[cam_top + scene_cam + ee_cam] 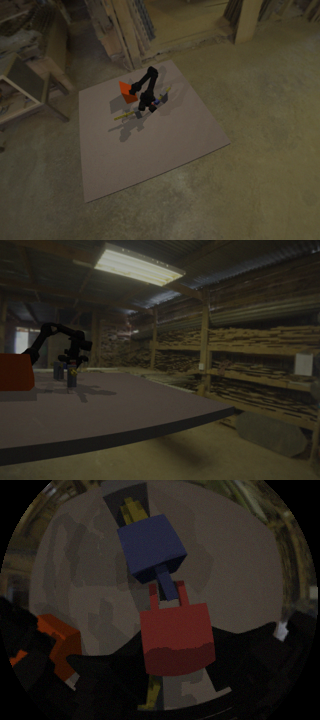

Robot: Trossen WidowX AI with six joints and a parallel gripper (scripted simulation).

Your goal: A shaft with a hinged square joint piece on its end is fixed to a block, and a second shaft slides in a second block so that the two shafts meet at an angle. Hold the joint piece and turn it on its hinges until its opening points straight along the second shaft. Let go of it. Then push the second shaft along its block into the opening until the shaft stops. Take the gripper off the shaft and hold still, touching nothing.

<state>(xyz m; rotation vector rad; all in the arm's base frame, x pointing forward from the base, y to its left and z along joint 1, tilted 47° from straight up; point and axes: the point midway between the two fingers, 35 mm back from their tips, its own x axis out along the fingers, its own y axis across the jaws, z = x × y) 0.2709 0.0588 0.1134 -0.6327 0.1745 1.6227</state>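
My gripper tip is now 1 cm to the right of the red square joint piece and 3 cm below it.
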